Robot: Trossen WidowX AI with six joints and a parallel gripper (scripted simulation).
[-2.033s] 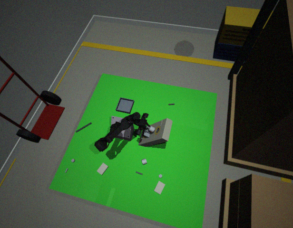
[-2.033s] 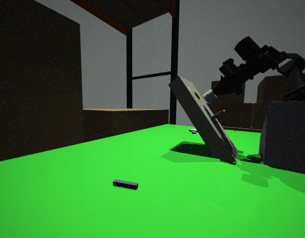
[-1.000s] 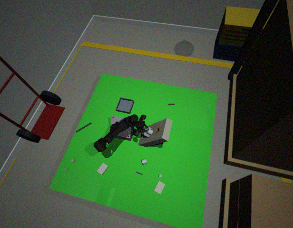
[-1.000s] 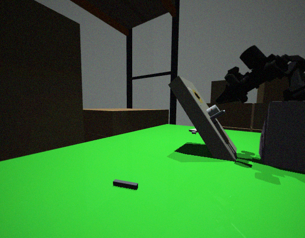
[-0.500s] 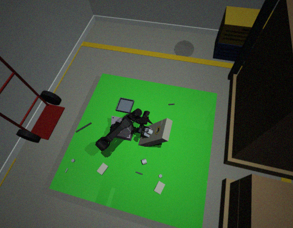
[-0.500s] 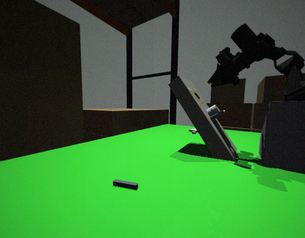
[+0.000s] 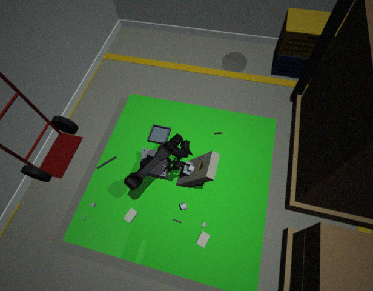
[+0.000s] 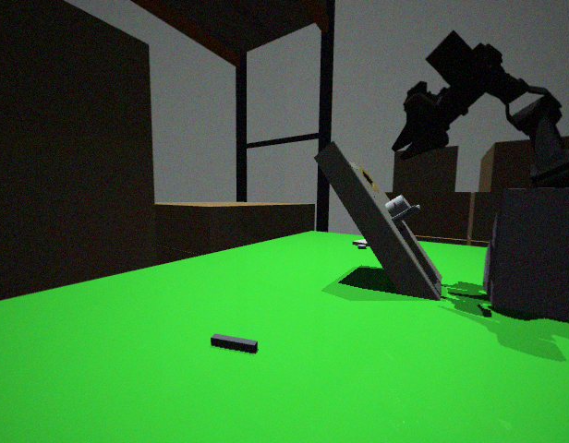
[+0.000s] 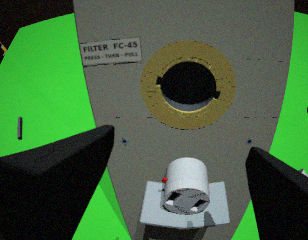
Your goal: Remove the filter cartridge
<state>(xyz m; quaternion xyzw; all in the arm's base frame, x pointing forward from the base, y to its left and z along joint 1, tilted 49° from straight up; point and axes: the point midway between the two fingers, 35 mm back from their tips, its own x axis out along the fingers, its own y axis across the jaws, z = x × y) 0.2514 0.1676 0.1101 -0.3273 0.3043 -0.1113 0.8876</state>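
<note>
Right now the white round filter cartridge is 10 mm behind my gripper tip, 10 mm to the right of it and 120 mm below it. Round my gripper tip: square tray (370 mm behind, 250 mm to the left, 280 mm below); then grey service panel (30 mm ahead, 140 mm below); then grey ledge (20 mm behind, 10 mm to the right, 150 mm below).
</note>
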